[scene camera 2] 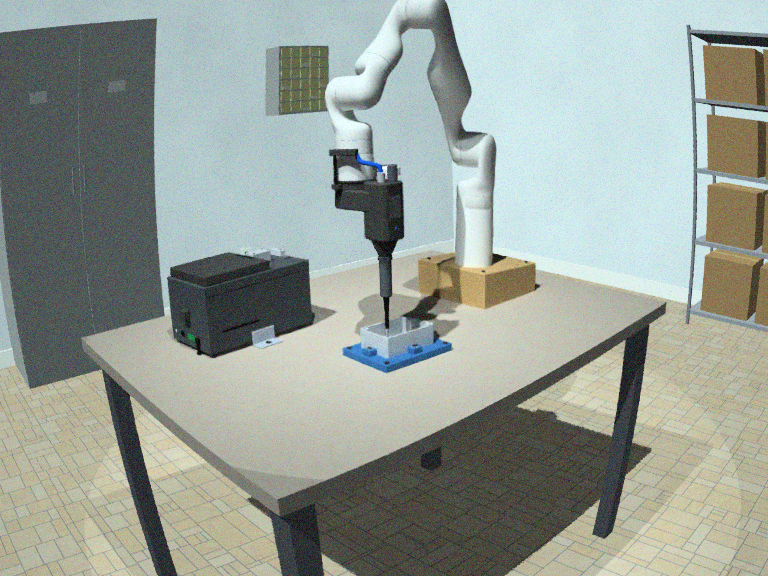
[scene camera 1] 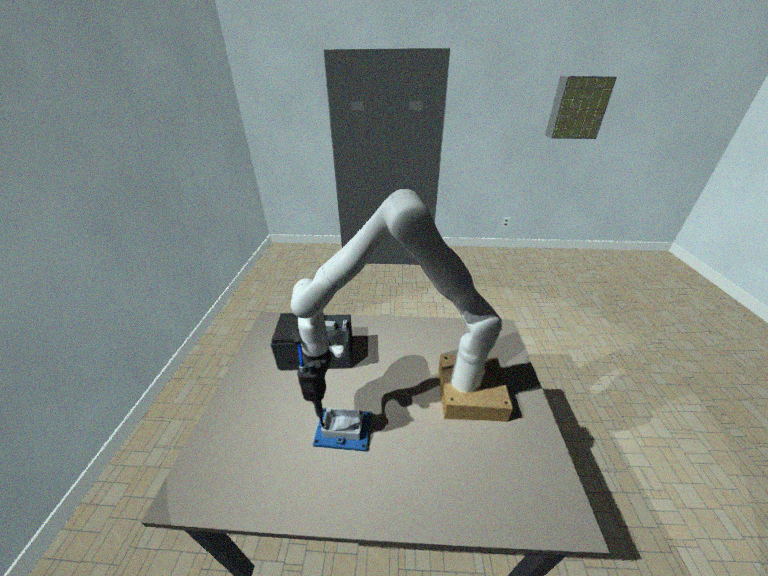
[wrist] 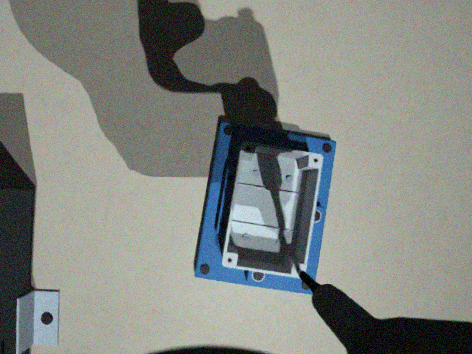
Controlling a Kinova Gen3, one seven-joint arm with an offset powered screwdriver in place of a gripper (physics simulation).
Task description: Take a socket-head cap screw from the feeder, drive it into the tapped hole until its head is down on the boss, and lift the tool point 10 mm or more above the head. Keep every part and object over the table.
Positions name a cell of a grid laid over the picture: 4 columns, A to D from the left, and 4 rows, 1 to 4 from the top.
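Black feeder (scene camera 1: B3), 1.25 m from the lens.
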